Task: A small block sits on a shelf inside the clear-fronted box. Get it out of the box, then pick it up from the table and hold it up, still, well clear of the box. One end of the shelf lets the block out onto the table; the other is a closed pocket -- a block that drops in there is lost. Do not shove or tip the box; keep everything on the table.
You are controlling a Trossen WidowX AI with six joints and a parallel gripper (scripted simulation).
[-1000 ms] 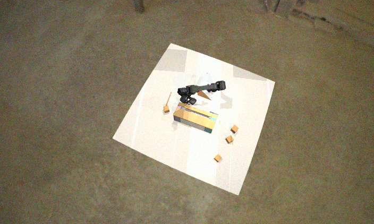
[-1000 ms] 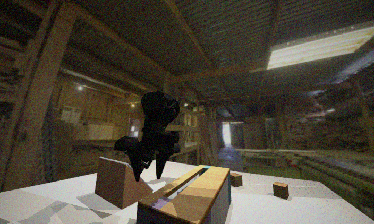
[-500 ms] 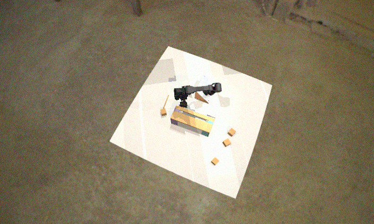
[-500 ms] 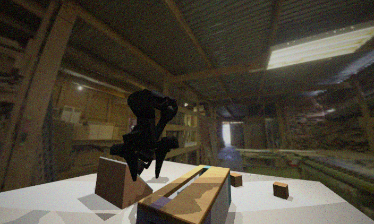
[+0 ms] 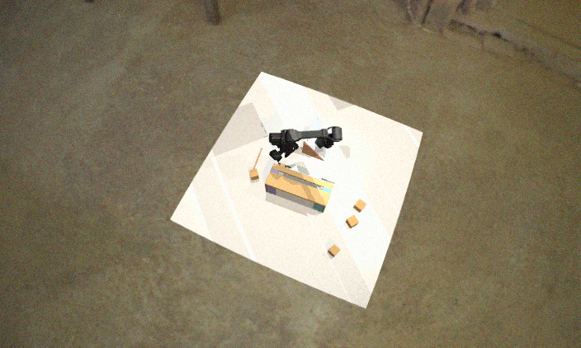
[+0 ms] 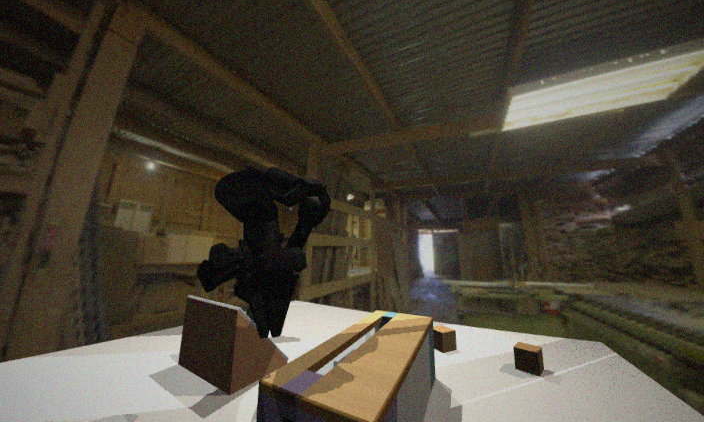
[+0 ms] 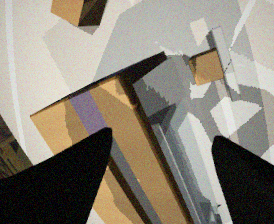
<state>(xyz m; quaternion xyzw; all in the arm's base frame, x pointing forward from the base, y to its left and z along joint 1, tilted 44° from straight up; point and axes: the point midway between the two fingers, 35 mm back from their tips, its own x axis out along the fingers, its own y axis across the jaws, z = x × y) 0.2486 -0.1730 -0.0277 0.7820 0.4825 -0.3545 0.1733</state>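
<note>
My gripper tip is 20 mm past the tan block, 10 mm to the left of it and 140 mm above it. Also, from my gripper tip: box 50 mm ahead, 150 mm to the left, 100 mm below.
</note>
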